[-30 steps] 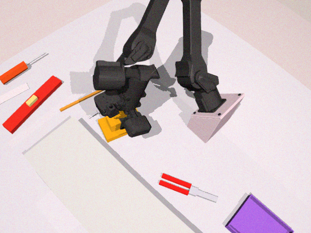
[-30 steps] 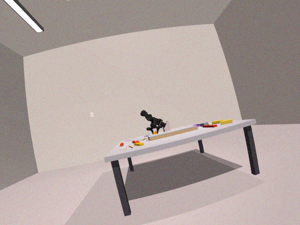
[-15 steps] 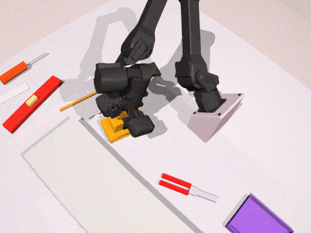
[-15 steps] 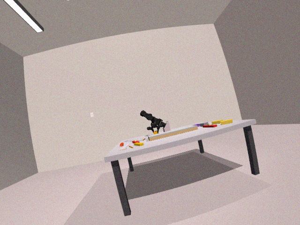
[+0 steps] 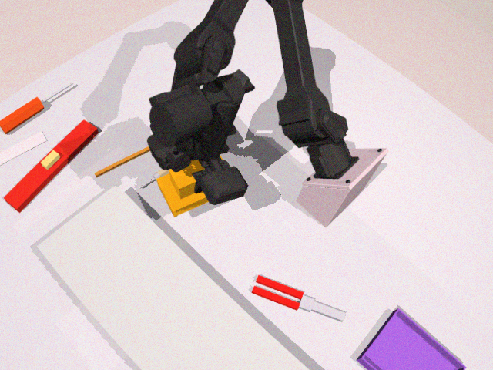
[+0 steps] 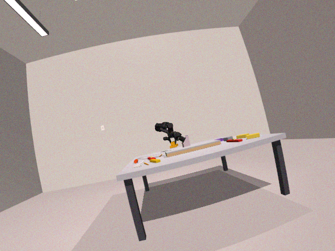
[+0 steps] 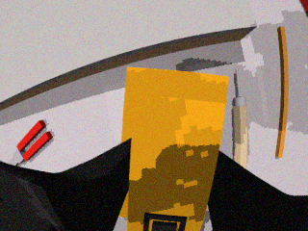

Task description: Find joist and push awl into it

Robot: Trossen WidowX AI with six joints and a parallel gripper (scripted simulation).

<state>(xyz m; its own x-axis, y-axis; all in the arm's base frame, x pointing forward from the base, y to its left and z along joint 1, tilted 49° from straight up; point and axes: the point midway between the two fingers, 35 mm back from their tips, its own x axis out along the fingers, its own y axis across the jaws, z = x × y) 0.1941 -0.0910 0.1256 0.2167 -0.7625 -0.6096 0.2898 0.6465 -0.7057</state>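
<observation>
Now: gripper tip 90 mm to the left of the awl and 80 mm above it. Round my gripper tip: orange-handled screwdriver 400 mm to the right, 70 mm below, 70 mm ahead; purple tray 490 mm to the left, 70 mm below, 60 mm behind; yellow stud finder 20 mm behind, 20 mm above, 10 mm to the left.
</observation>
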